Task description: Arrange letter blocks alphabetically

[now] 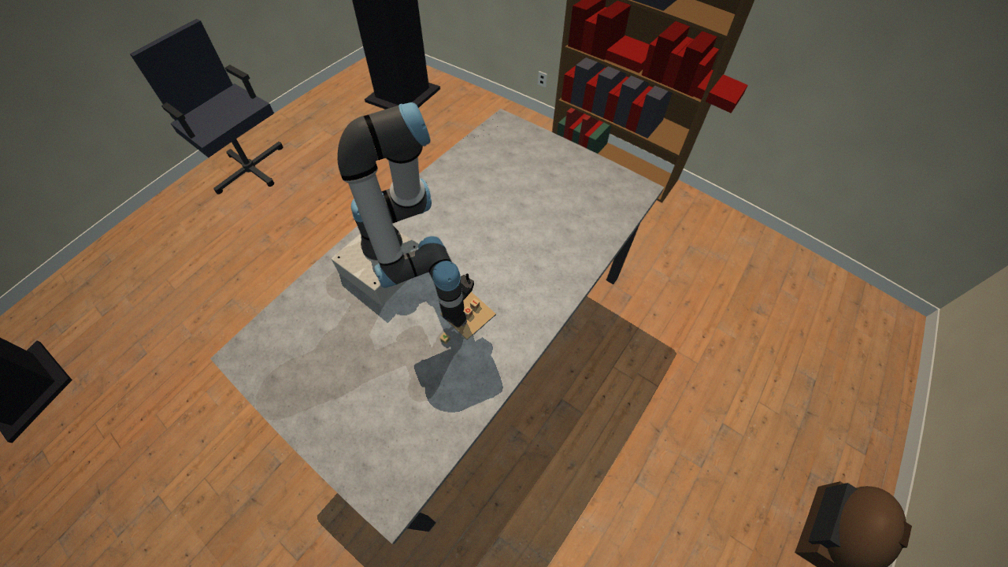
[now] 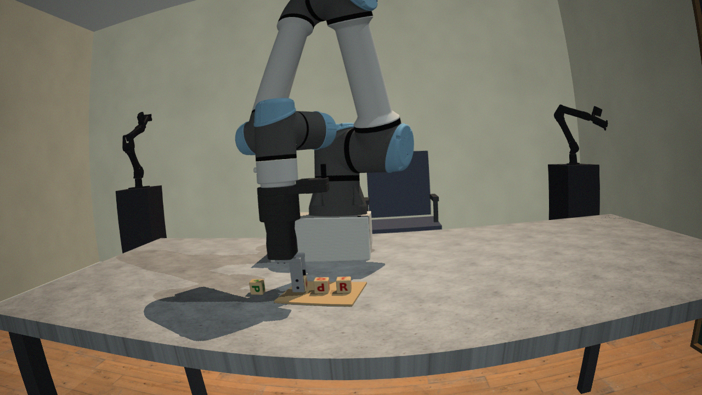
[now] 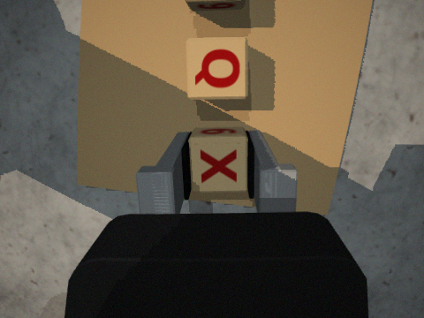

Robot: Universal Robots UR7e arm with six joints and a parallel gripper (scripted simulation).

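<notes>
Right now my hand is 10 mm above the X block. Round my hand: Q block: 40 mm to the left, 10 mm below; then tan mat: 40 mm to the left, 20 mm below.
</notes>
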